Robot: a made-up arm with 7 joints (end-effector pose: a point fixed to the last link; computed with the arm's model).
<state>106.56 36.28 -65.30 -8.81 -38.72 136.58 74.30</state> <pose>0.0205 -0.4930 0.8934 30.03 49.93 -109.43</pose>
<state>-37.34 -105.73 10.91 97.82 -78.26 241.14 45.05</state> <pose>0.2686 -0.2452 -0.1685 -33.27 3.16 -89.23</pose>
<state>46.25 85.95 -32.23 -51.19 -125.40 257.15 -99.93</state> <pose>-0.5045 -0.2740 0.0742 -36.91 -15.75 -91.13</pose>
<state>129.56 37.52 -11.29 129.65 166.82 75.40 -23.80</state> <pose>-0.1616 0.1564 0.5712 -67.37 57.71 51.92</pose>
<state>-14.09 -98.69 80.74 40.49 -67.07 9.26 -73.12</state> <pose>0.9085 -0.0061 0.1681 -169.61 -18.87 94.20</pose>
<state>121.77 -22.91 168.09 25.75 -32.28 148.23 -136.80</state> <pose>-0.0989 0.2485 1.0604 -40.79 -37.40 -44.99</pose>
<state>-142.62 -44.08 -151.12 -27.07 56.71 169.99 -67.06</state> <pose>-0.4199 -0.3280 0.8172 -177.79 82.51 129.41</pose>
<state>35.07 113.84 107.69 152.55 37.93 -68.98 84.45</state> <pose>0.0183 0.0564 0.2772 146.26 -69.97 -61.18</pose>
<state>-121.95 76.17 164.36 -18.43 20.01 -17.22 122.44</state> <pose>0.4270 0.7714 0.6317 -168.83 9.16 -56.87</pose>
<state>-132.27 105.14 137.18 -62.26 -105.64 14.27 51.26</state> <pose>0.0752 0.7657 0.4663 -0.26 -27.95 152.91</pose>
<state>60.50 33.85 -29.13 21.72 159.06 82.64 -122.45</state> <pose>-0.0058 -0.1968 1.1604 -1.76 20.06 -110.39</pose>
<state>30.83 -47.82 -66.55 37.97 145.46 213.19 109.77</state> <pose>0.6602 0.1795 0.5943 121.44 53.14 -9.63</pose>
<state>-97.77 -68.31 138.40 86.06 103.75 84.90 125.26</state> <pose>0.2413 -0.2288 0.7649 37.37 -12.52 117.73</pose>
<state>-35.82 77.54 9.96 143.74 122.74 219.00 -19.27</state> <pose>-0.0084 0.1770 0.5014 -121.87 -11.36 124.83</pose>
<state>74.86 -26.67 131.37 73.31 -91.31 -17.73 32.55</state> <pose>-0.2773 0.0992 1.0937 137.39 -50.44 152.24</pose>
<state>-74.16 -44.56 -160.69 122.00 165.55 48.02 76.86</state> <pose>-0.3557 0.0720 0.6300 29.32 34.71 -166.12</pose>
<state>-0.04 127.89 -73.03 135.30 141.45 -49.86 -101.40</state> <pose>-0.2690 -0.3469 0.4993 124.34 59.12 -77.22</pose>
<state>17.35 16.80 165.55 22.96 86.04 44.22 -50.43</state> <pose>-0.5040 -0.1201 1.0603 11.27 -62.30 48.20</pose>
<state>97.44 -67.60 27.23 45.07 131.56 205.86 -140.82</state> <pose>-0.2869 0.5965 0.4075 133.30 16.94 69.25</pose>
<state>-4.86 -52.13 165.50 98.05 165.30 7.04 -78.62</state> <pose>-0.0785 -0.0706 0.9822 34.65 -5.96 75.46</pose>
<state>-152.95 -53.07 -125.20 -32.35 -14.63 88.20 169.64</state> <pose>-0.4908 -0.5093 0.6140 -45.56 -65.74 101.30</pose>
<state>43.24 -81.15 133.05 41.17 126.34 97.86 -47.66</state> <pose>0.2854 0.5591 0.7185 21.74 56.85 112.52</pose>
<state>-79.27 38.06 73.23 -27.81 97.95 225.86 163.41</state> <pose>-0.1733 0.5563 0.8262 -83.90 -80.56 -163.56</pose>
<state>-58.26 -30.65 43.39 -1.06 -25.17 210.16 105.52</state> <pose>0.1246 -0.3963 0.9417 91.70 -5.95 -133.13</pose>
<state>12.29 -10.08 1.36 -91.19 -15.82 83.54 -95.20</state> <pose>-0.3308 -0.1558 0.6627 -73.82 -20.86 99.62</pose>
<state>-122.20 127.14 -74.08 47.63 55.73 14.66 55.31</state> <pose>-0.0711 0.8063 -0.0221 26.19 13.07 163.31</pose>
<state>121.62 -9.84 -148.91 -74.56 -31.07 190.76 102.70</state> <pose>-0.2625 0.1842 0.7226 176.87 25.75 -135.77</pose>
